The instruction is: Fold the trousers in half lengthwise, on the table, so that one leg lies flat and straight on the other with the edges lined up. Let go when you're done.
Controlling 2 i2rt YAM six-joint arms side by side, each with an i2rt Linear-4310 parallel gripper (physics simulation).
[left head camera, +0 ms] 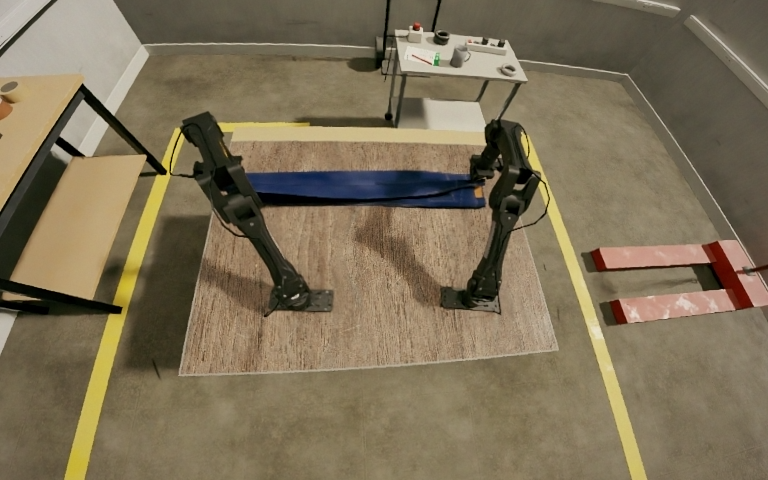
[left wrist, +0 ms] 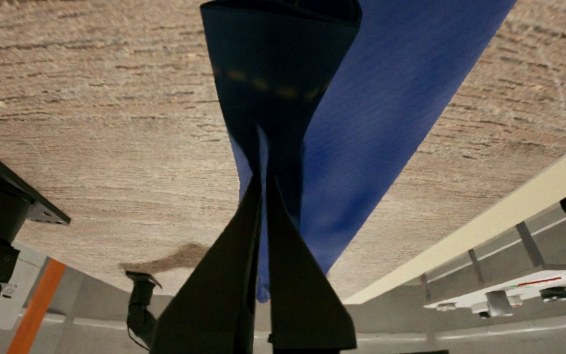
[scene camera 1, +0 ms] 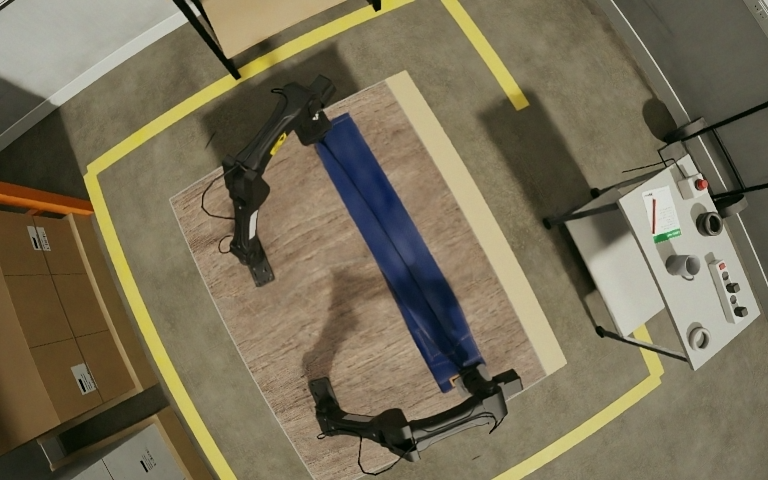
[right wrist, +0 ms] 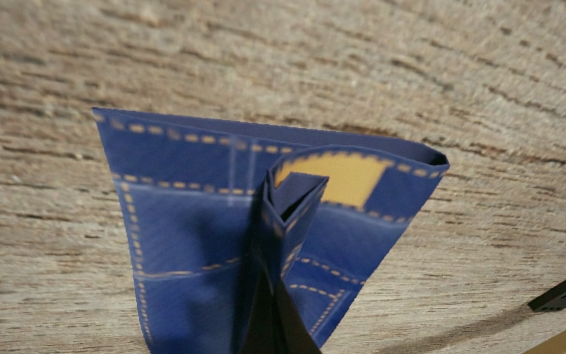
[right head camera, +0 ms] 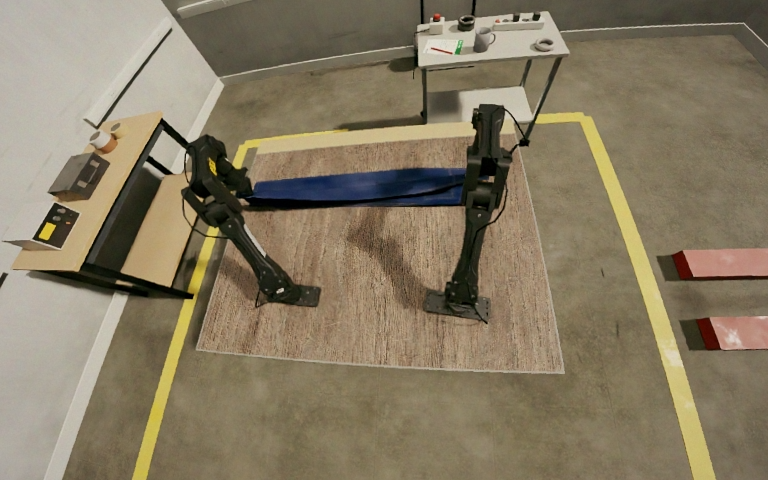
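The blue trousers (left head camera: pixel 362 189) (right head camera: pixel 362 183) (scene camera 1: pixel 416 257) (left wrist: pixel 380 120) (right wrist: pixel 175 235) lie as a long narrow strip across the wood-grained table top (left head camera: pixel 351 333) (right head camera: pixel 351 339) (scene camera 1: pixel 283 322), one leg partly over the other with a dark lengthwise crease. My left gripper (left wrist: pixel 264 176) (right head camera: pixel 249 195) is shut on a pinched leg hem, held a little above the table; the other leg lies to its right in the left wrist view. My right gripper (right wrist: pixel 267 279) (scene camera 1: pixel 468 373) is shut on the waistband, pinched into a small peak beside a yellow-orange patch. The left fingertips are hidden in the left head camera.
A white side table (left head camera: pixel 419 70) (right head camera: pixel 441 62) (scene camera 1: pixel 637 226) with a grey mug (left head camera: pixel 459 56) (right head camera: pixel 483 39) (scene camera 1: pixel 681 264) stands behind the table top. A wooden bench (left head camera: pixel 50 90) (right head camera: pixel 135 127) stands at the left. Red forks (left head camera: pixel 668 255) (right head camera: pixel 730 264) lie at the right.
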